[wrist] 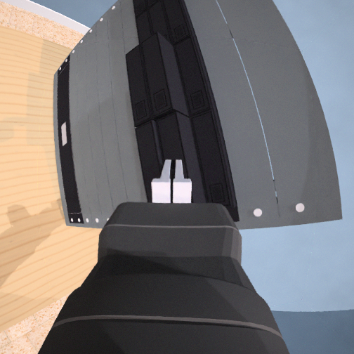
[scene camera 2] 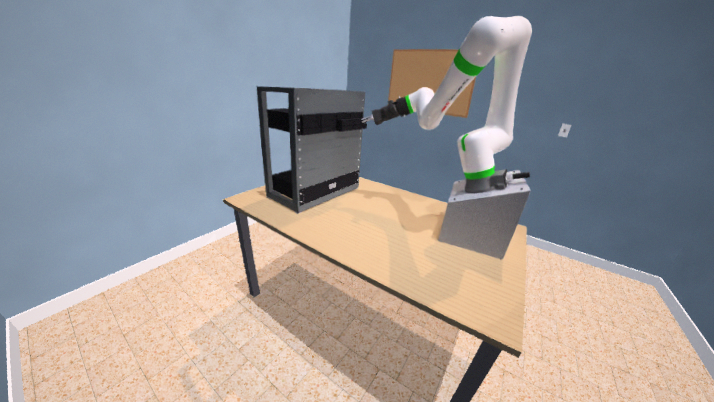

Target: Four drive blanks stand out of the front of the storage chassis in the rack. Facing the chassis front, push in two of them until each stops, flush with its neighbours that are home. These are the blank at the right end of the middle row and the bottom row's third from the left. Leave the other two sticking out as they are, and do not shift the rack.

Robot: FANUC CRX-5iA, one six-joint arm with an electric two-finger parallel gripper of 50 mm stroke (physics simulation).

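Frame: origin at the arm's base, x ahead, y down, z left, level; millimetres.
Seen in the pictures: gripper, fingertip midpoint: (scene camera 2: 362,121); arm's base, link origin: (scene camera 2: 482,187).
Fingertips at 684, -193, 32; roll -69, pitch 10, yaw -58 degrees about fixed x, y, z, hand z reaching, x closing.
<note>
Pixels of each thing's middle, then the offset from my fingertips to it, as dx, dy, dz. "pt": a spot on its surface instead. Level surfaces: height alone.
- black storage chassis, surface spot: (scene camera 2: 312,124) pt +26, +0, +335
- rack, body centre: (scene camera 2: 315,145) +186, +146, +176
- wooden table, surface height: dy +446
The black storage chassis (scene camera 2: 312,124) sits high in the rack (scene camera 2: 295,155) (wrist: 300,125). In the wrist view the rack's top points right and its right side down. Standing out are the bottom row's third blank (wrist: 135,82), the middle row's third blank (wrist: 154,65), the bottom row's right-end blank (wrist: 146,150) and the middle row's right-end blank (wrist: 169,134). The last sits slightly deeper than its bottom-row neighbour but proud of the top row (wrist: 202,145). My gripper (scene camera 2: 367,120) (wrist: 173,169) is shut and empty, its tips at that blank's front; contact is not clear.
Grey filler panels (scene camera 2: 330,155) (wrist: 97,120) cover the rack front below the chassis. A black unit with a white label (scene camera 2: 320,190) (wrist: 64,100) sits at the rack's bottom. The rack stands on the wooden table (scene camera 2: 350,225) (wrist: 25,100). The robot's grey pedestal (scene camera 2: 480,215) stands opposite.
</note>
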